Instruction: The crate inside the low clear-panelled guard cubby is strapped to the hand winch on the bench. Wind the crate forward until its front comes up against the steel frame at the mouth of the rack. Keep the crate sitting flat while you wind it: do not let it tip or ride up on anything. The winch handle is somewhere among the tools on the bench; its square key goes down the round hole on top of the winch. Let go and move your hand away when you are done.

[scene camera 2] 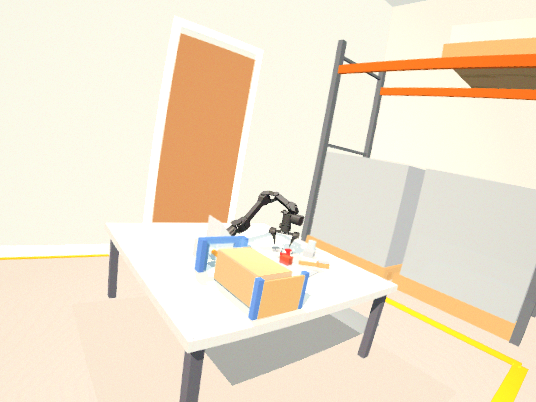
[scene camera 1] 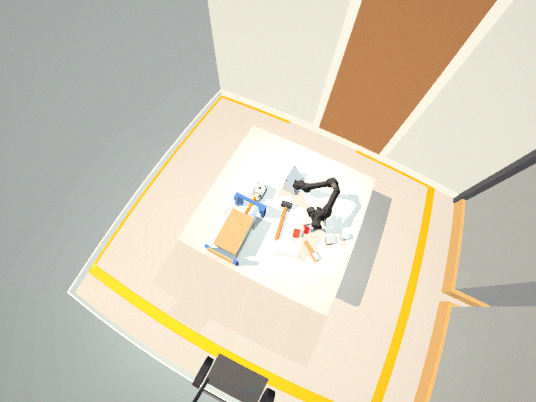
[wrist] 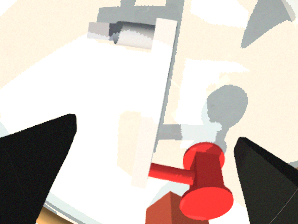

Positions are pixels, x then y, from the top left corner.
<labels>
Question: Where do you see a red grip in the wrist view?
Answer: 203, 162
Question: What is the gripper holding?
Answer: Nothing.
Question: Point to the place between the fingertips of the gripper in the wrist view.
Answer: At 159, 134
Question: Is the gripper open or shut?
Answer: Open.
</labels>
